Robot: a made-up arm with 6 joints.
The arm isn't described. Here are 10 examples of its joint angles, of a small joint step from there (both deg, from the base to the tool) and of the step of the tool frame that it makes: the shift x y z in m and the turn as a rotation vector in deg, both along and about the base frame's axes.
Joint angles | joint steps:
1: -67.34 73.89 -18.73 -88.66 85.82 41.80 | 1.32 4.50 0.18 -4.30 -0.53 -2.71
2: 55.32 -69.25 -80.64 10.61 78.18 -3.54 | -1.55 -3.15 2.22 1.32 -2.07 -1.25
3: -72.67 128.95 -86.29 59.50 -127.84 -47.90 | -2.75 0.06 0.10 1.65 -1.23 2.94
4: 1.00 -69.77 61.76 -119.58 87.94 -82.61 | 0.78 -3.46 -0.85 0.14 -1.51 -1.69
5: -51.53 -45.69 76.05 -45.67 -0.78 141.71 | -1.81 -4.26 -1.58 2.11 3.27 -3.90
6: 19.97 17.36 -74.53 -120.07 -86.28 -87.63 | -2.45 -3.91 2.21 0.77 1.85 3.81
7: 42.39 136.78 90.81 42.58 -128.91 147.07 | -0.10 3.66 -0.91 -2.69 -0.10 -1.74
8: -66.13 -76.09 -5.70 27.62 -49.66 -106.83 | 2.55 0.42 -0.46 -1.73 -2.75 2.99
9: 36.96 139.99 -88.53 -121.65 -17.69 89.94 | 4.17 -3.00 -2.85 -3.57 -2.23 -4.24
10: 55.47 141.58 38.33 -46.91 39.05 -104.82 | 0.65 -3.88 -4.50 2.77 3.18 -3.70
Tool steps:
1: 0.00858 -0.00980 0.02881 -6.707 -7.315 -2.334
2: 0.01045 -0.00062 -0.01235 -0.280 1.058 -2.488
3: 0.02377 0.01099 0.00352 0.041 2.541 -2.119
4: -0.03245 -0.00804 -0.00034 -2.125 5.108 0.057
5: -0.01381 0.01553 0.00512 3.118 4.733 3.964
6: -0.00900 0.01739 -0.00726 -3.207 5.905 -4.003
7: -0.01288 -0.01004 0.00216 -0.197 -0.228 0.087
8: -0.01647 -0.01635 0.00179 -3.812 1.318 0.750
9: 0.00200 -0.01645 -0.00586 2.950 -2.496 2.612
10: 0.04233 0.01888 -0.01347 -2.618 7.483 -6.215
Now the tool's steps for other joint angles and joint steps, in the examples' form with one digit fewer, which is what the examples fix.
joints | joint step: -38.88 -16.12 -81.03 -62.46 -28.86 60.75 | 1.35 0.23 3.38 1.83 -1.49 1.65
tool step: -0.0161 -0.0071 -0.0170 2.68 -3.35 1.12
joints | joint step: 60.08 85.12 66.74 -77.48 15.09 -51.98 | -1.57 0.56 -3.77 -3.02 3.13 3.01
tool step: 0.0208 0.0181 0.0012 1.49 -0.39 -6.60
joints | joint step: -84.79 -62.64 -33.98 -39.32 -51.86 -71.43 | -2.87 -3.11 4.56 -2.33 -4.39 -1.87
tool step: 0.0281 0.0234 -0.0078 -2.96 3.77 -9.00
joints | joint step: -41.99 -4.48 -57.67 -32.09 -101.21 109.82 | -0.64 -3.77 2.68 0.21 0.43 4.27
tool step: 0.0011 0.0005 0.0023 3.01 1.84 3.39
